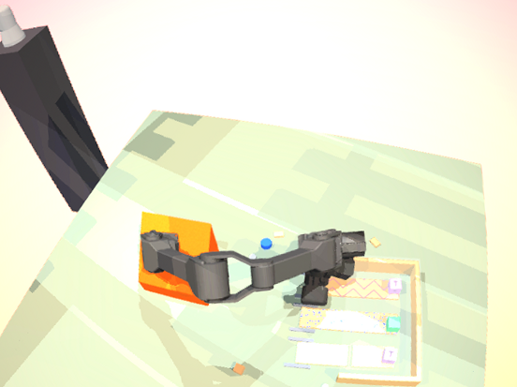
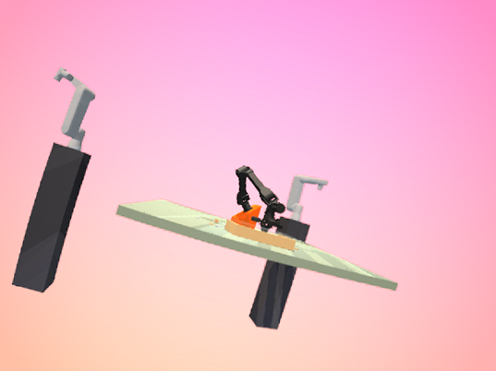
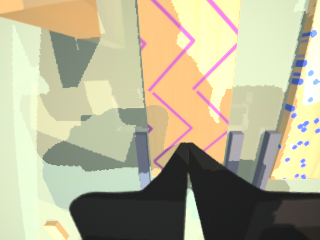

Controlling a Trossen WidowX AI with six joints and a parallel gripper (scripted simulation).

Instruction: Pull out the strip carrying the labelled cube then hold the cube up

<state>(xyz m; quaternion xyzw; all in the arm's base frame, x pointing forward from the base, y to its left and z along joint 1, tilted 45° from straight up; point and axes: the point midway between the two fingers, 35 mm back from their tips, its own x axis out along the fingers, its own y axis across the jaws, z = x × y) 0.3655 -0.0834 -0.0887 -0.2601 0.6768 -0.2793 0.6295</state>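
Now: the zigzag strip 10 cm ahead of my gripper tip. Round my gripper tip: speckled strip (10 cm to the right, 9 cm ahead); tan cube (25 cm to the right, 16 cm behind); blue disc (15 cm behind, 11 cm to the left).
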